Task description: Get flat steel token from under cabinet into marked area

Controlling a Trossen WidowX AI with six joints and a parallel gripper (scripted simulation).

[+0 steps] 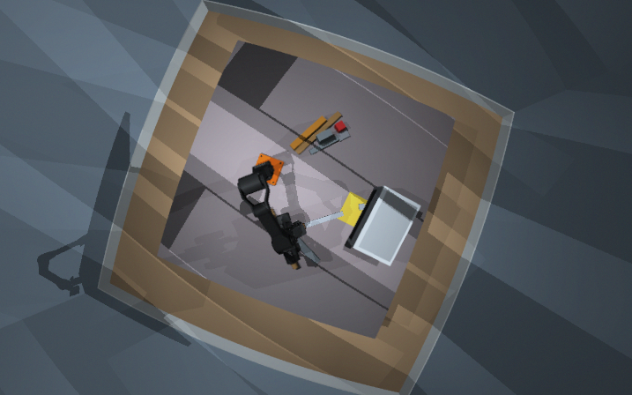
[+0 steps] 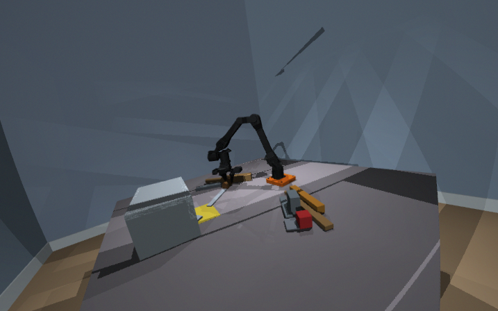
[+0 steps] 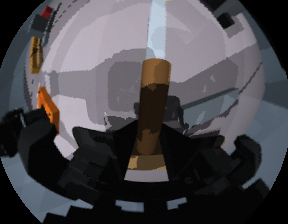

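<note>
The wooden paddle is 7 cm to the right of my gripper tip and 1 cm above it. The rest, counted from my gripper tip: thin grey bar: 12 cm ahead, 6 cm to the right; grey block: 49 cm to the left, 6 cm behind, 2 cm above; steel token: 27 cm to the left, 27 cm ahead, 1 cm below.
</note>
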